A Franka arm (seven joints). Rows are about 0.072 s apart.
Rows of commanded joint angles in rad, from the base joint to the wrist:
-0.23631 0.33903 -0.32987 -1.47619 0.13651 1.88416 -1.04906
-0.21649 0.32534 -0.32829 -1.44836 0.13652 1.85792 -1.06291
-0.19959 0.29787 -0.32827 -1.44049 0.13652 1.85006 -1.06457
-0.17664 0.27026 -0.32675 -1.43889 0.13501 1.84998 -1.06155
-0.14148 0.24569 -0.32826 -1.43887 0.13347 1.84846 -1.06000
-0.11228 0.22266 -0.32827 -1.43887 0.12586 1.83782 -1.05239
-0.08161 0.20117 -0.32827 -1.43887 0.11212 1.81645 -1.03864
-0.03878 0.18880 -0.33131 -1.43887 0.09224 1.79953 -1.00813
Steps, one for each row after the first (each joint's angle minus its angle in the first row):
0.01982 -0.01369 0.00158 0.02783 0.00001 -0.02624 -0.01385
0.03672 -0.04116 0.00160 0.03570 0.00001 -0.03410 -0.01551
0.05967 -0.06877 0.00312 0.03730 -0.00150 -0.03418 -0.01249
0.09483 -0.09334 0.00161 0.03732 -0.00304 -0.03570 -0.01094
0.12403 -0.11637 0.00160 0.03732 -0.01065 -0.04634 -0.00333
0.15470 -0.13786 0.00160 0.03732 -0.02439 -0.06771 0.01042
0.19753 -0.15023 -0.00144 0.03732 -0.04427 -0.08463 0.04093

